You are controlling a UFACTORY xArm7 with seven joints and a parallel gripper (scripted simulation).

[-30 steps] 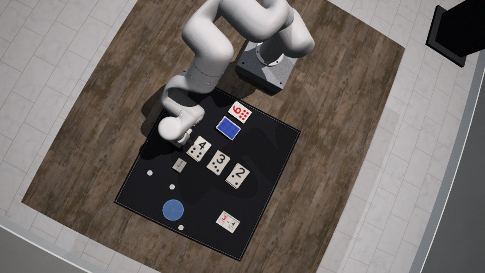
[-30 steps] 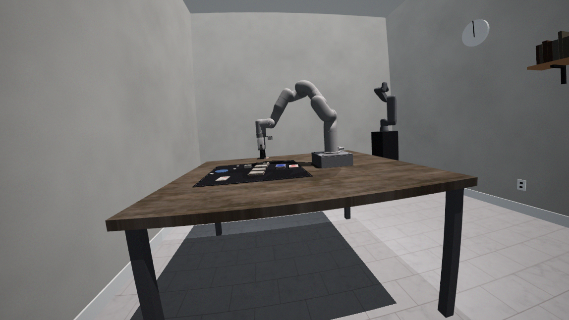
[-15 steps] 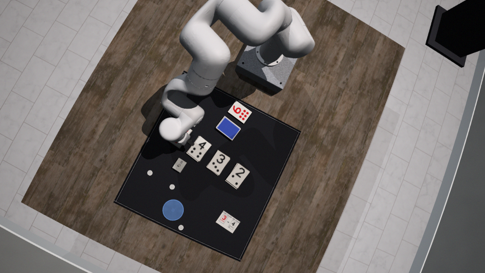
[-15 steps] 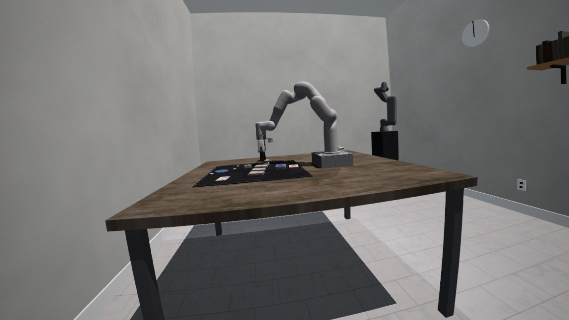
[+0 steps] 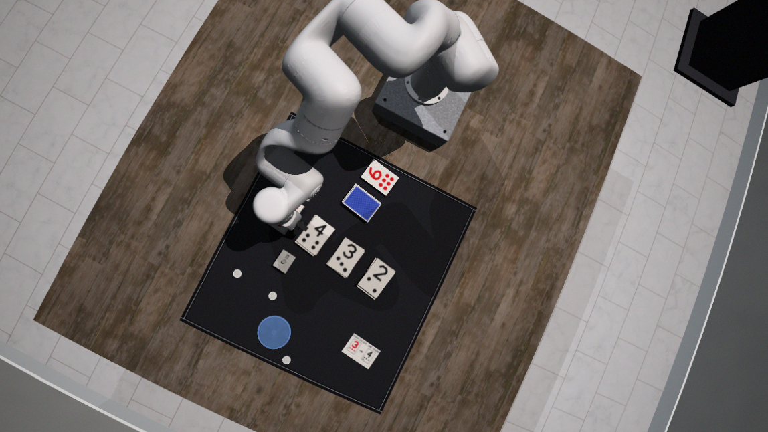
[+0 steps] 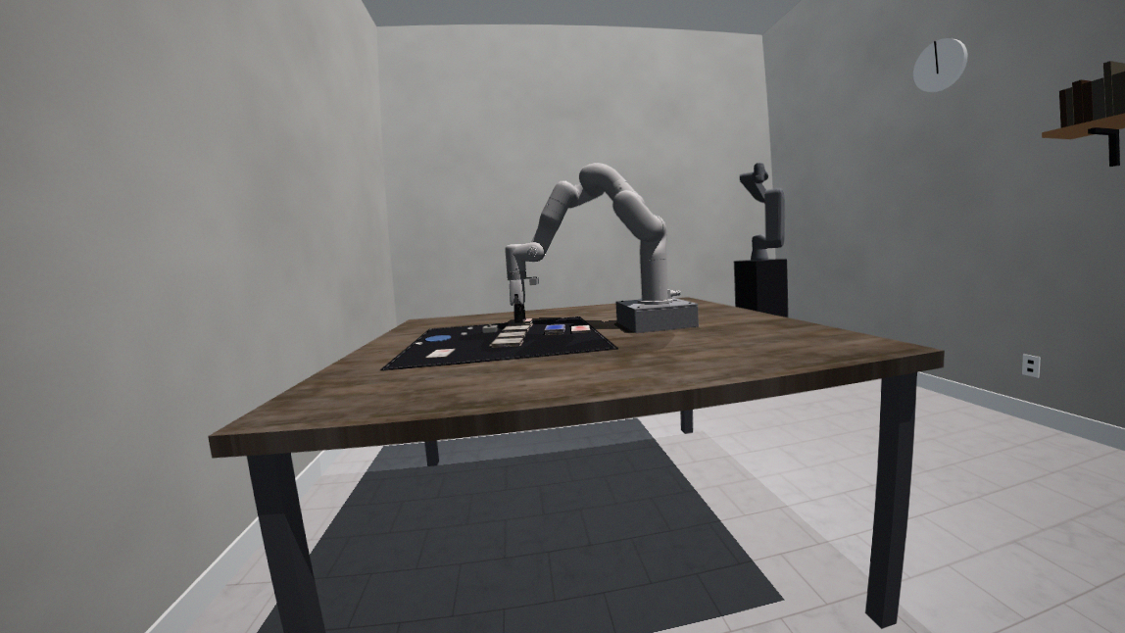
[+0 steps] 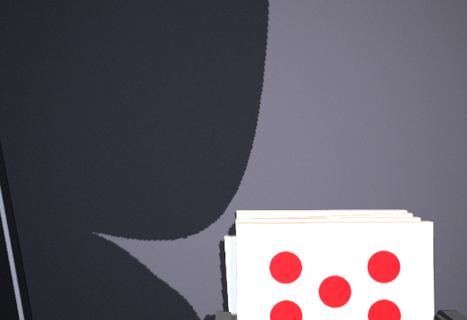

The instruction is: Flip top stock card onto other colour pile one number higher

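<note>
Right now my hand is 100 mm to the right of the black 4 card, 20 mm short of it and 20 mm above it. The rest, counted from my hand: black 3 card (200 mm to the left, 40 mm ahead, 30 mm below); then black 2 card (300 mm to the left, 60 mm ahead, 30 mm below); then black mat (180 mm to the left, 60 mm ahead, 50 mm below).
</note>
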